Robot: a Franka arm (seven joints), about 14 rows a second.
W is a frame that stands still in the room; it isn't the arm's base.
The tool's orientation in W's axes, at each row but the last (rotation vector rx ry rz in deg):
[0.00, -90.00, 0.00]
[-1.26, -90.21, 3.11]
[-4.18, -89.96, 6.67]
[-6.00, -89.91, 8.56]
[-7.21, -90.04, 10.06]
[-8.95, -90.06, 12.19]
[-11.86, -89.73, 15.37]
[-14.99, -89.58, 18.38]
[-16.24, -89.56, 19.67]
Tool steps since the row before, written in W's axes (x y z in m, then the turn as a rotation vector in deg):
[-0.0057, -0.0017, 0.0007, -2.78, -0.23, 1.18]
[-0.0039, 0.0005, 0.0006, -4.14, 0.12, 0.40]
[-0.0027, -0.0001, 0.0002, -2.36, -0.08, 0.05]
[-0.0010, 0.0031, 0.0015, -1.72, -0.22, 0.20]
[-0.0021, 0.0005, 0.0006, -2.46, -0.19, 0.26]
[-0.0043, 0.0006, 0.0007, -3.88, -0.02, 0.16]
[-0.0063, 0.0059, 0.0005, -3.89, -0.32, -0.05]
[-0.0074, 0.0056, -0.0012, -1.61, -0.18, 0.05]
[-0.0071, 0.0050, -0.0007, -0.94, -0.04, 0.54]
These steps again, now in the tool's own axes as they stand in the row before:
[0.0007, -0.0017, 0.0057, 1.18, -0.23, 2.78]
[0.0006, 0.0005, 0.0039, 0.42, 0.19, 4.14]
[0.0002, 0.0000, 0.0027, 0.05, -0.02, 2.36]
[0.0020, 0.0028, 0.0009, 0.17, -0.20, 1.73]
[0.0007, 0.0004, 0.0021, 0.24, -0.16, 2.46]
[0.0009, 0.0006, 0.0043, 0.20, 0.08, 3.88]
[0.0023, 0.0057, 0.0061, -0.09, -0.15, 3.90]
[0.0010, 0.0059, 0.0072, 0.01, -0.13, 1.62]
[0.0015, 0.0051, 0.0069, 0.50, -0.21, 0.94]

